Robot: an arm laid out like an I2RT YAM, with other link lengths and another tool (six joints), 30 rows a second.
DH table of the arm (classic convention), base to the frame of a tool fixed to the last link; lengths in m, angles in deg. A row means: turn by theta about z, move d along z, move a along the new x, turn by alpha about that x. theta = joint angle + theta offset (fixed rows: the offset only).
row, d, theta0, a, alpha
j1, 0.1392, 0, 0.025, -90
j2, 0, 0, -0.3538, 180
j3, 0, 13.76, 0.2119, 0
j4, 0.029, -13.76, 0.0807, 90
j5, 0.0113, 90, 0, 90
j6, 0.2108, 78, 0.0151, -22.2
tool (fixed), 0.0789, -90, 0, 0
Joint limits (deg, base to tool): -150..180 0..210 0..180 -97..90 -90..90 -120..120
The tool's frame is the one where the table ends.
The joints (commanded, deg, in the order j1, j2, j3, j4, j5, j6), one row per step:
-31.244, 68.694, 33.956, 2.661, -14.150, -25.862
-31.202, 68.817, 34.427, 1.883, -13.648, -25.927
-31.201, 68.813, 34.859, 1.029, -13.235, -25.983
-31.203, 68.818, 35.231, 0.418, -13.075, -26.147
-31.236, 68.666, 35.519, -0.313, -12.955, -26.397
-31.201, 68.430, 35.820, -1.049, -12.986, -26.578
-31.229, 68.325, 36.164, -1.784, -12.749, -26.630
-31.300, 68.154, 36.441, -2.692, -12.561, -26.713
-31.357, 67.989, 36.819, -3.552, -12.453, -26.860
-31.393, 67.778, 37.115, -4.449, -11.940, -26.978
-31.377, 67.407, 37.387, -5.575, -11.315, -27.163
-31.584, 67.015, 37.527, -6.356, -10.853, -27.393
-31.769, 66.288, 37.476, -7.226, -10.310, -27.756
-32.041, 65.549, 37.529, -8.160, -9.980, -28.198
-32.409, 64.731, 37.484, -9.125, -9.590, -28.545
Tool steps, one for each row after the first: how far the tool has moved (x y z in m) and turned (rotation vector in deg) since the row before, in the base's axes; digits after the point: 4 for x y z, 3 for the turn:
-0.0011, -0.0019, -0.0010, -0.060, 0.521, -0.349
-0.0016, -0.0014, -0.0008, -0.020, 0.486, -0.317
-0.0007, -0.0006, 0.0000, -0.082, 0.291, -0.049
-0.0016, -0.0001, -0.0004, -0.109, 0.340, 0.001
-0.0012, 0.0011, 0.0004, -0.029, 0.203, 0.158
-0.0015, -0.0007, -0.0002, -0.007, 0.325, -0.197
-0.0025, -0.0001, -0.0011, 0.082, 0.467, -0.181
-0.0018, 0.0000, -0.0001, -0.005, 0.337, -0.065
-0.0029, -0.0015, -0.0009, -0.141, 0.514, -0.391
-0.0040, -0.0011, -0.0013, -0.203, 0.646, -0.389
-0.0037, -0.0020, -0.0006, -0.279, 0.411, -0.450
-0.0052, -0.0014, -0.0007, -0.450, 0.427, -0.415
-0.0049, -0.0011, 0.0000, -0.430, 0.343, -0.282
-0.0058, -0.0014, -0.0006, -0.357, 0.383, -0.480

